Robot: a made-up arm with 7 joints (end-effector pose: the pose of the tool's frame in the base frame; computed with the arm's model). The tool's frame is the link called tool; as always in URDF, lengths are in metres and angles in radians. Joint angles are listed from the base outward.
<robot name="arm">
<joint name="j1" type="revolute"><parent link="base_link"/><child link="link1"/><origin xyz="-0.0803 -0.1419 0.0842"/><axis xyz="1 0 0"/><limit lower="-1.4" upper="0.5"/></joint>
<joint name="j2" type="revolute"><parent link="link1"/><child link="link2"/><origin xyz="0.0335 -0.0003 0.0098"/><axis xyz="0 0 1"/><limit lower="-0.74" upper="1.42"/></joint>
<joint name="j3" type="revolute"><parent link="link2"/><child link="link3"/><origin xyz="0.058 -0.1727 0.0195"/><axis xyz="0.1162 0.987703 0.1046"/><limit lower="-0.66" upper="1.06"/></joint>
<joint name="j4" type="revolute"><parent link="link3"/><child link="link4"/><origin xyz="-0.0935 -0.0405 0.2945"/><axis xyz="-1 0 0"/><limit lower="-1.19" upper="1.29"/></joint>
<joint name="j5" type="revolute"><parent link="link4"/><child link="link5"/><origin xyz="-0.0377 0.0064 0.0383"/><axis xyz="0 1 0"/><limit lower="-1.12" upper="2.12"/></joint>
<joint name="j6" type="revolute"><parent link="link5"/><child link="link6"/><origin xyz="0.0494 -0.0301 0.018"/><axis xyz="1 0 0"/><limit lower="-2.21" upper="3.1"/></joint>
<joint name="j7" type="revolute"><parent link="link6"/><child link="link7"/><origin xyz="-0.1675 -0.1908 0.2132"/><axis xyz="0 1 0"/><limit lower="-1.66" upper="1.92"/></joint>
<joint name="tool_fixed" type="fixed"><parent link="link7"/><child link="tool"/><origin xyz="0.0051 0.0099 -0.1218" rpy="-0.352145 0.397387 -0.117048"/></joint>
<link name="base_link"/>
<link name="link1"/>
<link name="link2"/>
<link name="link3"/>
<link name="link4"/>
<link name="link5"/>
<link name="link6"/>
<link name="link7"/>
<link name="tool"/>
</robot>
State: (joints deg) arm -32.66 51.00 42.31 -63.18 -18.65 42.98 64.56
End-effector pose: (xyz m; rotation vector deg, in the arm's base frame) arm 0.1194 -0.2797 0.5069 44.77 120.01 46.76
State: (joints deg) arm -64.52 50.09 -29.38 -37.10 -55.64 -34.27 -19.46
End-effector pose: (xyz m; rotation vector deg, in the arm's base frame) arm -0.0482 -0.2433 0.6050 -35.37 -51.31 27.51
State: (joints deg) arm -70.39 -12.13 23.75 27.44 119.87 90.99 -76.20
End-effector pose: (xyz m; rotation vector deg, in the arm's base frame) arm -0.1172 0.2848 0.6298 -75.33 -7.87 -144.66
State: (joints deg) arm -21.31 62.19 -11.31 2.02 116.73 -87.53 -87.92
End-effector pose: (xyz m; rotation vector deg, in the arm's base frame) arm 0.0104 -0.0030 0.3109 -47.27 34.04 145.33
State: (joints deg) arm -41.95 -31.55 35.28 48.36 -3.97 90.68 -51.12
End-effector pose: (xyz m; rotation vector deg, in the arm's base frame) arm -0.1566 -0.2382 0.6532 -10.79 -13.78 -49.28
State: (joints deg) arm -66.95 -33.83 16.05 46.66 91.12 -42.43 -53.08
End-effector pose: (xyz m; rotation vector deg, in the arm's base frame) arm 0.0548 0.0526 0.5340 -98.33 100.97 -50.97
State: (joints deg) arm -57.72 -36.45 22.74 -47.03 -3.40 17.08 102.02
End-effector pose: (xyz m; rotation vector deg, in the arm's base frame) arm -0.5399 -0.0086 0.5852 23.69 98.41 7.81
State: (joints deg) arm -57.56 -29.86 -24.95 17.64 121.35 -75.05 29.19
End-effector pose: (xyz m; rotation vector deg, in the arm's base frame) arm -0.0811 0.1248 0.4310 62.22 -152.04 47.91
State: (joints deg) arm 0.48 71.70 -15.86 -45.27 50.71 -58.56 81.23
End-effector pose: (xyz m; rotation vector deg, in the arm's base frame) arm 0.3124 -0.4588 0.6797 -129.53 59.21 56.70
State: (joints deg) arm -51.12 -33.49 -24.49 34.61 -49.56 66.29 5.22
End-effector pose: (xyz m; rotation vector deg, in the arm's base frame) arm -0.4339 -0.0952 0.4289 -67.20 -26.05 14.80
